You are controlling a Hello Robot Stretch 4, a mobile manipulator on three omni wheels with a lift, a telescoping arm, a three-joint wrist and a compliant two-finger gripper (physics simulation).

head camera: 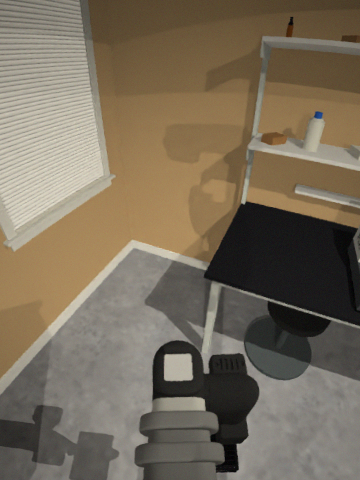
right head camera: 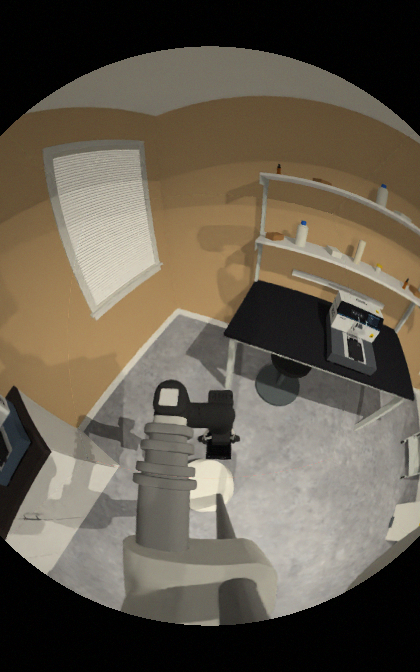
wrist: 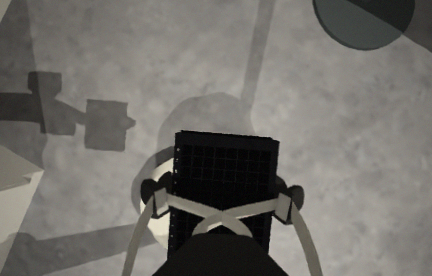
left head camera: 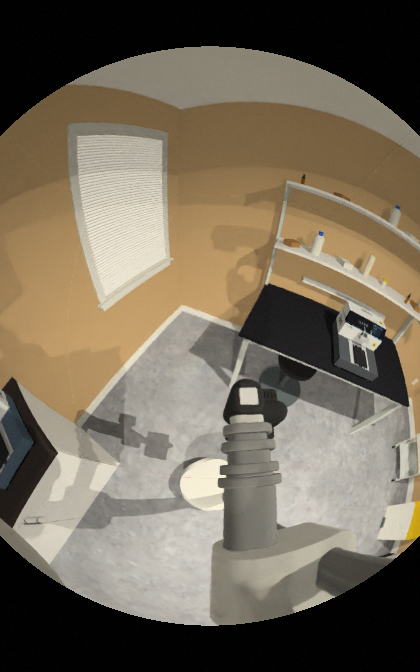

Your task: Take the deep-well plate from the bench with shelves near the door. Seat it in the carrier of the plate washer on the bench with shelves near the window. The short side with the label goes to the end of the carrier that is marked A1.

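Frame: origin at the robot's base, x ahead, y left, z up, level; centimetres.
Where they show: gripper, fingertip midpoint: [head camera: 214, 436] [wrist: 221, 188]; robot's base, link origin: [right head camera: 204, 483] [left head camera: 208, 482].
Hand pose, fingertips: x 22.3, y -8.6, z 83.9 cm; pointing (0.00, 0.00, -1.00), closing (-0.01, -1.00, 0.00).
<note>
Things, the pixels of their top centre, and the offset from my fingertips. "spot": a spot on its surface instead. Level surfaces: height alone.
- black deep-well plate, top centre: [wrist: 221, 213] [head camera: 217, 437] [right head camera: 218, 440] dx -1.0, dy +0.0, dz +4.6 cm
- black bench, surface height: dz -10.5 cm
- stool, surface spot: [head camera: 278, 347] [right head camera: 277, 384] spot: dx +64.3, dy -60.0, dz -82.2 cm
- cabinet, surface spot: [left head camera: 75, 480] [right head camera: 72, 479] spot: dx -33.9, dy +84.2, dz -30.8 cm
- blue-based machine, surface spot: [left head camera: 21, 440] spot: dx -21.2, dy +86.8, dz +11.9 cm
- window, surface spot: [head camera: 47, 110] spot: dx +123.1, dy +75.3, dz +50.0 cm
My gripper [wrist: 221, 188] [right head camera: 219, 439] is shut on the black deep-well plate [wrist: 227, 165] [right head camera: 218, 453] [head camera: 230, 457], gripping it by its long sides above the floor. In the wrist view small white marks run along its left long edge; the label on a short side cannot be made out. The plate washer [left head camera: 361, 325] [right head camera: 356, 317] [head camera: 357, 245] stands on the right part of the black bench [head camera: 285, 260] [left head camera: 295, 315] [right head camera: 285, 315] with shelves, away from the gripper. Its carrier [left head camera: 359, 356] [right head camera: 355, 348] faces the front; the A1 mark is not readable.
A stool [head camera: 278, 347] [right head camera: 277, 386] stands under the bench's front edge. A cabinet [left head camera: 75, 480] [right head camera: 70, 482] with a blue-based machine [left head camera: 21, 440] [right head camera: 16, 450] is at the left. A window [head camera: 47, 110] is on the left wall. A white box [left head camera: 398, 522] is at the right.
</note>
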